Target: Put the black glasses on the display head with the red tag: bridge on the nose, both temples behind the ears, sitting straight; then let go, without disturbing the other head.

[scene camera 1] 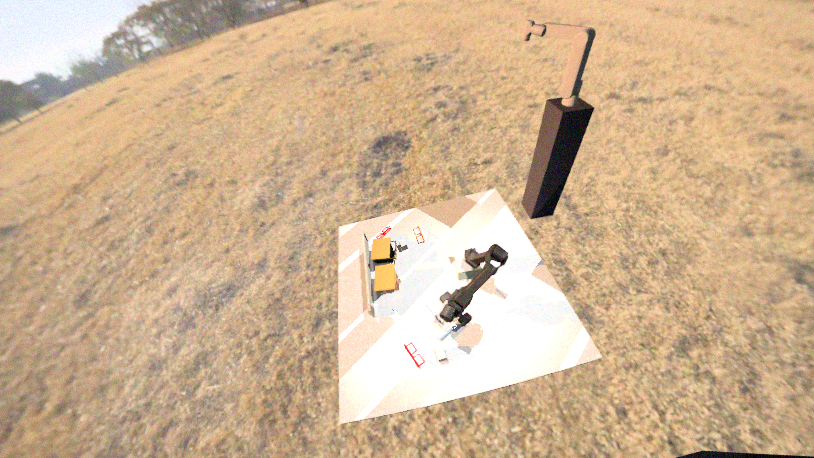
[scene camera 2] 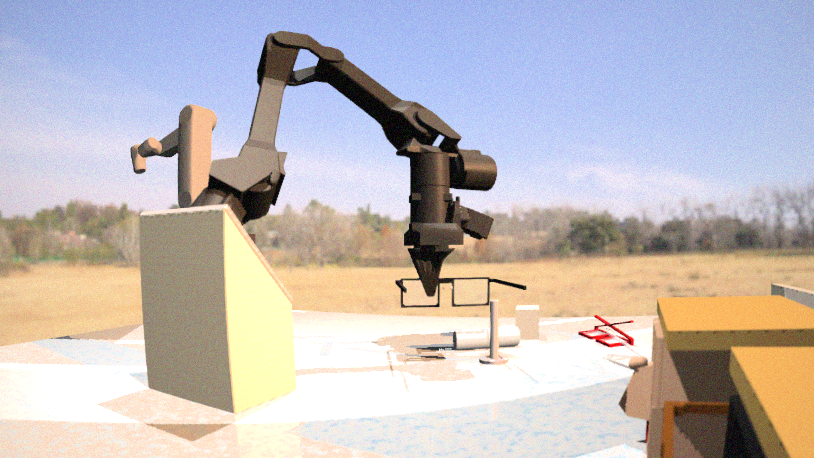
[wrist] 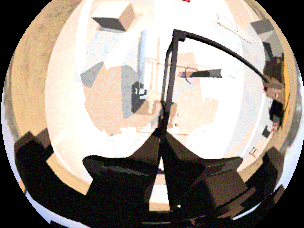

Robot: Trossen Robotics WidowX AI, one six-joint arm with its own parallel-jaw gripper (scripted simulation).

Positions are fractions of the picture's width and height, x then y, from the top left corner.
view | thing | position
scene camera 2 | gripper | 0.53, 0.65
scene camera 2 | thin upright peg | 0.61, 0.78
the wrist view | gripper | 0.52, 0.58
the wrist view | white block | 0.39, 0.10
